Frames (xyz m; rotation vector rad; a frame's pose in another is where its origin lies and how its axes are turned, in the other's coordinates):
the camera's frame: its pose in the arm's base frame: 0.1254 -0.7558 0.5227 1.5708 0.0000 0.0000
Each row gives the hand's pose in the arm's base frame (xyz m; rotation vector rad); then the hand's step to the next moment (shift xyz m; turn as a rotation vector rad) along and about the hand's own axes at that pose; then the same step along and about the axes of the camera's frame.
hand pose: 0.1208 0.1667 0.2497 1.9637 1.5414 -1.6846
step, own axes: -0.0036 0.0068 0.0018 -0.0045 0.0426 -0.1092
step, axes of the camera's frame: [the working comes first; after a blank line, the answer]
step, axes of the arm's base frame: 0.0043 -0.0065 -0.0011 0.1041 0.0488 0.0231

0.0043 -0.0011 0.0065 0.1041 0.0231 -0.0488
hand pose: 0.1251 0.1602 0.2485 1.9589 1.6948 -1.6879
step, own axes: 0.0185 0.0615 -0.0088 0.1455 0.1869 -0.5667
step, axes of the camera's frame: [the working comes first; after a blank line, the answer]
step, axes of the arm's base frame: 0.0466 -0.0066 -0.0446 0.4826 0.3795 0.0179

0.0466 -0.0446 0.0066 0.4826 0.0179 -0.3795
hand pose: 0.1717 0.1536 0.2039 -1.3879 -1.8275 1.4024
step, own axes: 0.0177 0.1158 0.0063 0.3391 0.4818 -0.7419
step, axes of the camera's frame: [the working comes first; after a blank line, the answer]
step, axes of the arm's base frame: 0.0387 0.0104 -0.1103 0.6772 0.6244 -0.2215

0.0387 -0.1103 -0.0104 0.6772 -0.2215 -0.6244
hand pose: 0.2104 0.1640 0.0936 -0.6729 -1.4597 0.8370
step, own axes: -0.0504 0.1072 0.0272 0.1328 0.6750 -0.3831
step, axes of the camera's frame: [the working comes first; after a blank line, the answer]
step, axes of the arm's base frame: -0.0320 0.0165 -0.1161 0.3194 0.5285 -0.4886

-0.0320 -0.1161 -0.0165 0.3194 -0.4886 -0.5285
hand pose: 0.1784 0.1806 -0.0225 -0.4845 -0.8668 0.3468
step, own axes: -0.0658 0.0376 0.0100 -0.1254 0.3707 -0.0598
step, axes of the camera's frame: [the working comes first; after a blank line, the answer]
step, axes of the arm's base frame: -0.0512 0.0027 -0.0567 -0.0634 0.2351 -0.3121

-0.0512 -0.0567 -0.0027 -0.0634 -0.3121 -0.2351
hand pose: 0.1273 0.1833 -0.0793 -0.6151 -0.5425 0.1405
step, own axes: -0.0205 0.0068 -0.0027 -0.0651 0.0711 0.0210
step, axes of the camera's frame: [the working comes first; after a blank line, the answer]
step, axes of the arm's base frame: -0.0158 -0.0016 -0.0148 -0.0641 0.0501 -0.0558

-0.0158 -0.0148 0.0016 -0.0641 -0.0558 -0.0501
